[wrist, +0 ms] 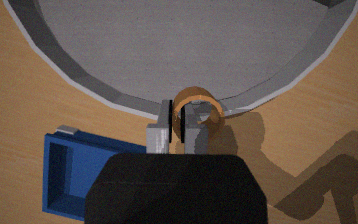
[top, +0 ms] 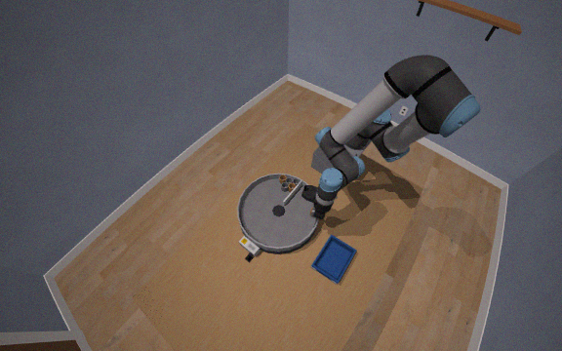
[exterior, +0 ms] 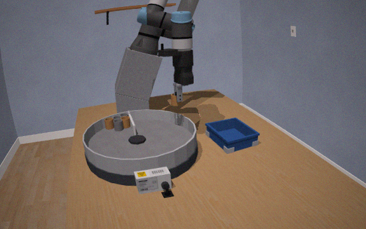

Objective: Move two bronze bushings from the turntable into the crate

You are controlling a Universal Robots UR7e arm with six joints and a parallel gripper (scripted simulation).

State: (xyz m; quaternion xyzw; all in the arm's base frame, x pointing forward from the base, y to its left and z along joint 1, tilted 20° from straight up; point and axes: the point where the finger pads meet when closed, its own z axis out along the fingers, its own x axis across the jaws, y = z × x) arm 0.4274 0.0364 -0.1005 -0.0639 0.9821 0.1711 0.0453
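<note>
The blue crate is 180 mm to the left of my hand, 160 mm below it and 100 mm ahead of it. Also, from my hand: grey turntable 180 mm to the right, 130 mm below, 20 mm ahead.
</note>
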